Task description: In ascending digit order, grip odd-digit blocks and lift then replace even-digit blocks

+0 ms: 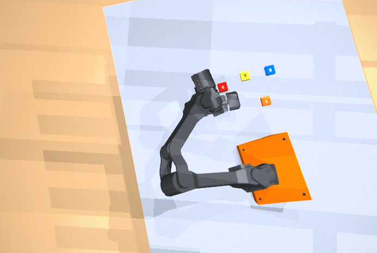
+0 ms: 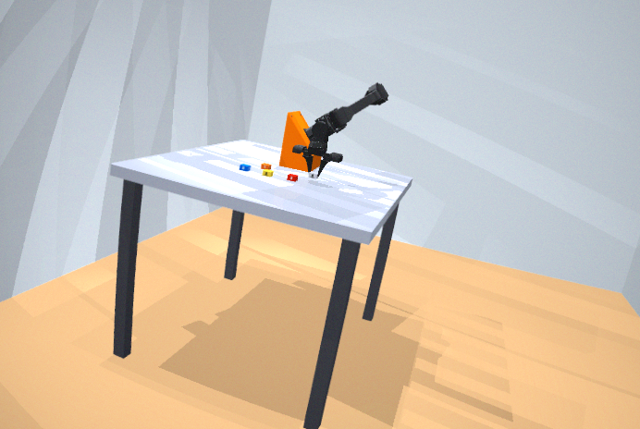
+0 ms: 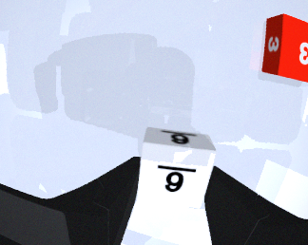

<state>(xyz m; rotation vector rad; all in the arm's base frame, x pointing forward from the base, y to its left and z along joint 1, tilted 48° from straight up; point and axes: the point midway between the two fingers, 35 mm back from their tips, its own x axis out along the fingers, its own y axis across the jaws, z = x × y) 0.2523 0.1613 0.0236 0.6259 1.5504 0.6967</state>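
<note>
Right now the white block is right at my gripper tip. Also, from my gripper tip: yellow block (90 mm ahead, 150 mm to the right, 10 mm below); red block (70 mm ahead, 60 mm to the right, 10 mm below); orange block (20 mm behind, 200 mm to the right, 10 mm below).
</note>
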